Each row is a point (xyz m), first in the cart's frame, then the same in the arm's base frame.
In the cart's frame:
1: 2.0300 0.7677 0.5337
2: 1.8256 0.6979 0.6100
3: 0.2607 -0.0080 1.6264
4: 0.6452 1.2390 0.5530
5: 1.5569 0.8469 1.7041
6: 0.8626 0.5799 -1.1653
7: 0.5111 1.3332 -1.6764
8: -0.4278 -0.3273 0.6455
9: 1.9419 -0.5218 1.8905
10: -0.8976 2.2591 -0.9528
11: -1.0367 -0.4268 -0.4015
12: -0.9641 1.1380 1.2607
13: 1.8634 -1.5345 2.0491
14: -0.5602 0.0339 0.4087
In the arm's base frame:
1: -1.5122 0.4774 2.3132
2: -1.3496 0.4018 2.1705
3: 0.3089 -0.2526 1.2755
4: -1.3606 -0.5111 1.2454
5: -0.5855 -0.3523 2.5431
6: -2.2271 0.9026 0.4177
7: -2.9546 0.4184 -0.0164
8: 0.0342 0.1457 0.1335
9: 0.2913 0.7665 2.7320
10: -2.5852 -1.2595 -0.6594
11: -0.4514 0.4452 -0.9395
12: -0.2892 -1.4956 0.2536
13: 1.0692 1.4210 2.5789
14: -0.3201 -0.0741 -0.0401

